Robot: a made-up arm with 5 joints.
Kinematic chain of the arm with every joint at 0, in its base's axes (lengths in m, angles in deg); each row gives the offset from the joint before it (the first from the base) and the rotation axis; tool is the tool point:
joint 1: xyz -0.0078 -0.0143 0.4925 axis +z
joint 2: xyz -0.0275 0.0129 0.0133 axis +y
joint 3: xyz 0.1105 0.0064 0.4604 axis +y
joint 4: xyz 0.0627 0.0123 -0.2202 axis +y
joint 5: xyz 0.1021 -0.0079 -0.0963 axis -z
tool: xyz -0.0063 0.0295 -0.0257
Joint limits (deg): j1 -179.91..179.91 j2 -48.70..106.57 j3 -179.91..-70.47 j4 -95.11..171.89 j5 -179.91..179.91
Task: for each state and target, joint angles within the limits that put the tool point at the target. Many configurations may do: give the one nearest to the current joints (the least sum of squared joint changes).
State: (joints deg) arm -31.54 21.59 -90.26 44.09 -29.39
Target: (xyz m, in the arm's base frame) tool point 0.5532 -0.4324 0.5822
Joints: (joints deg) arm -40.54 44.13 -97.64 38.59 -27.81
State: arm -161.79 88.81 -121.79 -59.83 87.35
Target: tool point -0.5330 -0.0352 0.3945
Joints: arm -179.91 106.40 -171.92 -95.11 108.96
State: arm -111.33 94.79 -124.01 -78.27 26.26
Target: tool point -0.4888 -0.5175 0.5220
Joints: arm -138.07 80.86 -127.58 -74.97 26.62
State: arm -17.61 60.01 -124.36 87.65 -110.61
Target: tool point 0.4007 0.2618 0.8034
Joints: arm 32.95 21.57 -108.63 108.65 -106.07
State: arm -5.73 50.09 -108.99 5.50 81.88
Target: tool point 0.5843 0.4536 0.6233
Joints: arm 35.63 44.84 -90.60 9.76 79.38
